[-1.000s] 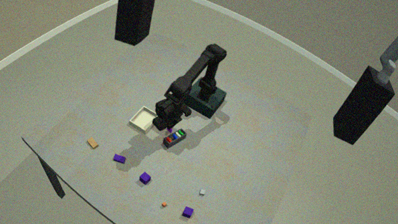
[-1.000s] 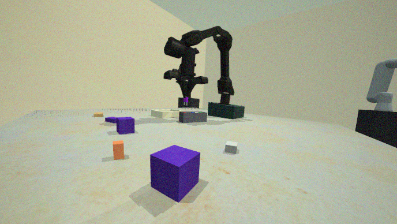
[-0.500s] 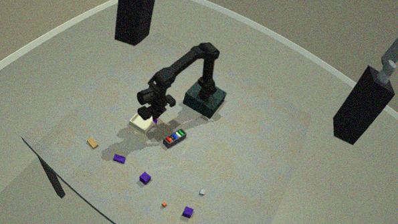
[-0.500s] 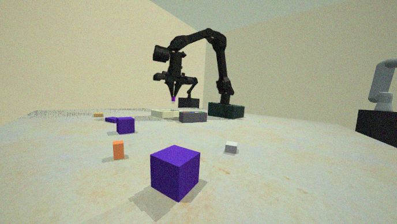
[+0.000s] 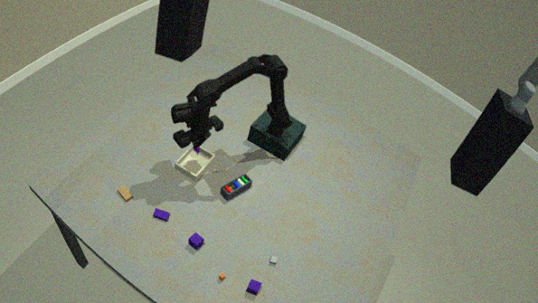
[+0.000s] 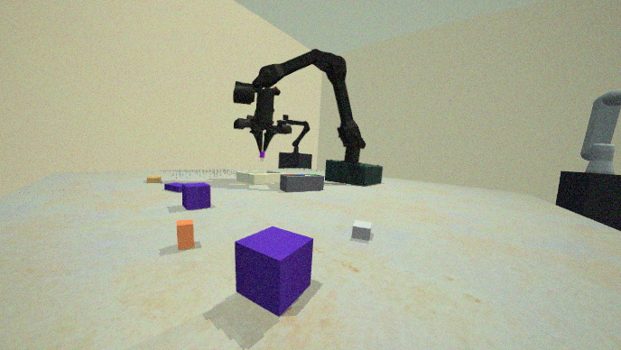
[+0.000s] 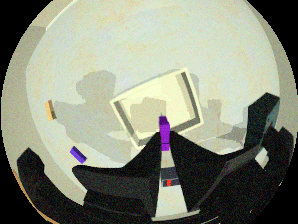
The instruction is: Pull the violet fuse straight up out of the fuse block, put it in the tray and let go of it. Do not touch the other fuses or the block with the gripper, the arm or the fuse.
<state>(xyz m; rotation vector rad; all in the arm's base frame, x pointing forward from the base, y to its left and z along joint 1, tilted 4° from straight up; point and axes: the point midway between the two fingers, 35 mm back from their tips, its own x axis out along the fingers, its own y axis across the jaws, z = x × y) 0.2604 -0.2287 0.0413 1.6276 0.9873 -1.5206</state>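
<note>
Now: gripper tip 9 cm above the cream tray. The rest, counted from my gripper tip: violet fuse 1 cm below; tan block 27 cm ahead, 17 cm to the right, 9 cm below; flat purple block 27 cm ahead, 9 cm below.
</note>
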